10 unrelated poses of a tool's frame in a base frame.
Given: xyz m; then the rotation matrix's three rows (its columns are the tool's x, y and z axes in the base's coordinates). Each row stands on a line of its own.
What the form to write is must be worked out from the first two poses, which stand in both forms.
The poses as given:
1:
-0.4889 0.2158 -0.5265
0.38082 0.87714 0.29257
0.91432 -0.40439 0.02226
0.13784 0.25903 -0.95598
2:
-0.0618 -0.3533 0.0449
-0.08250 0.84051 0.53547
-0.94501 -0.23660 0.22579
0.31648 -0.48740 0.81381
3:
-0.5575 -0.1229 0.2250
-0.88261 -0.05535 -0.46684
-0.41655 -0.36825 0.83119
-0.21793 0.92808 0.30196
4:
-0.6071 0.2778 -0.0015
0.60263 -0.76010 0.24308
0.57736 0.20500 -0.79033
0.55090 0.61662 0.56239
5:
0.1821 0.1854 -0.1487
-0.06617 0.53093 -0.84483
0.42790 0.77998 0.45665
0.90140 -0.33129 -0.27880
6:
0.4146 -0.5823 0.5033
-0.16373 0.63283 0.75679
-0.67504 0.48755 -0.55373
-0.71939 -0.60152 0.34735
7:
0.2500 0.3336 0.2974
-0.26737 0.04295 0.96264
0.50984 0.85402 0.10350
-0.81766 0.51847 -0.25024
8:
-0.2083 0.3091 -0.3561
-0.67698 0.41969 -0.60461
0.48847 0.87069 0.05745
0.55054 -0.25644 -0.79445
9:
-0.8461 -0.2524 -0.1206
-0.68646 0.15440 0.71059
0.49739 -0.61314 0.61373
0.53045 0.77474 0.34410
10:
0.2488 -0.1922 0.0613
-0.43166 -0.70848 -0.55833
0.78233 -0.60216 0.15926
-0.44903 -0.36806 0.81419
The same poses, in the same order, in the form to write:
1: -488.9 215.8 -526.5 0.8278 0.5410 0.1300 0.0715
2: -61.8 -353.3 44.9 -0.2917 0.0896 -0.7302 0.6113
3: -557.5 -122.9 225.0 0.2143 -0.5505 -0.7989 0.1130
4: -607.1 277.8 -1.5 0.4570 -0.1000 0.4344 0.7697
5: 182.1 185.4 -148.7 -0.3289 -0.7289 -0.0430 0.5990
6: 414.6 -582.3 503.3 -0.0185 0.5709 -0.5058 0.6464
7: 250.0 333.6 297.4 0.1795 0.7700 0.2019 0.5780
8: -208.3 309.1 -356.1 -0.2484 -0.9141 0.0544 0.3159
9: -846.1 -252.4 -120.6 0.3816 0.4270 0.8130 0.1055
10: 248.8 -192.2 61.3 -0.2985 -0.0619 0.8438 0.4417
